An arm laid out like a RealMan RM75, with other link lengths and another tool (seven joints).
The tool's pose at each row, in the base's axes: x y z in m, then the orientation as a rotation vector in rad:
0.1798, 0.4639, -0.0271, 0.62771, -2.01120, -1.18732
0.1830, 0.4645, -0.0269, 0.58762, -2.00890, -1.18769
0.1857, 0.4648, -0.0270, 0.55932, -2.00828, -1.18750
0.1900, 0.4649, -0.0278, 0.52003, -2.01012, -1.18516
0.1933, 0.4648, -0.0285, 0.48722, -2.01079, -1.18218
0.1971, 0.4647, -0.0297, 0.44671, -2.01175, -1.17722
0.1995, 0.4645, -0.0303, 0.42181, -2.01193, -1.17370
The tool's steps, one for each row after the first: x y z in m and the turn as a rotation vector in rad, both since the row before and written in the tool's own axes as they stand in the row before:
-0.0024, 0.0003, -0.0022, -0.01427, -0.00658, 0.02787
-0.0020, 0.0000, -0.0019, -0.00930, -0.00549, 0.01969
-0.0031, -0.0007, -0.0030, -0.01043, -0.00914, 0.02783
-0.0023, -0.0006, -0.0024, -0.00854, -0.00681, 0.02374
-0.0029, -0.0009, -0.0026, -0.00973, -0.00837, 0.02977
-0.0017, -0.0004, -0.0017, -0.00589, -0.00484, 0.01852

